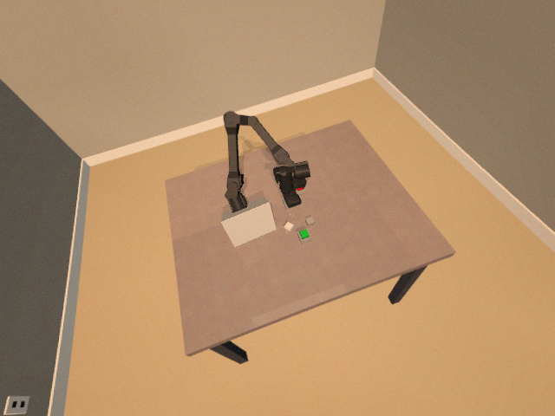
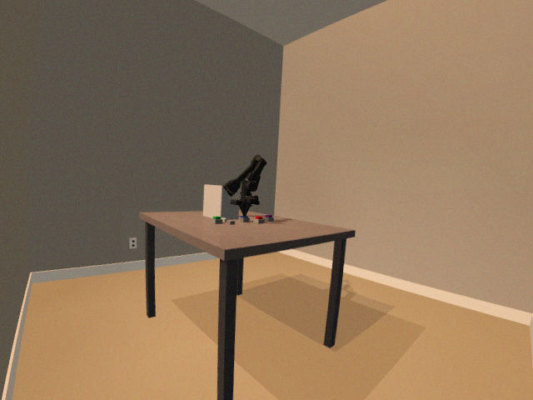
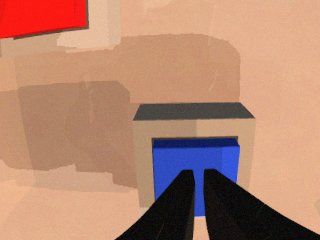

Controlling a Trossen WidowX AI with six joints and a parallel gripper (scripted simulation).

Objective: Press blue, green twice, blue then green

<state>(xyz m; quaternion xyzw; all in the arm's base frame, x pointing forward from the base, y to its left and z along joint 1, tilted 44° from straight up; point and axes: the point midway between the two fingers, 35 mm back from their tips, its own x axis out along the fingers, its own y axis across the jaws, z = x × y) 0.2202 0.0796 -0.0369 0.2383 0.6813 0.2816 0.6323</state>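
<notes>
Right now my gripper tip is 1 cm above the blue button. Also, from my gripper tip: purple button (3 cm ahead, 18 cm to the left); then cream block (5 cm behind, 12 cm to the right, 2 cm below); then red button (7 cm ahead, 6 cm to the left).
</notes>
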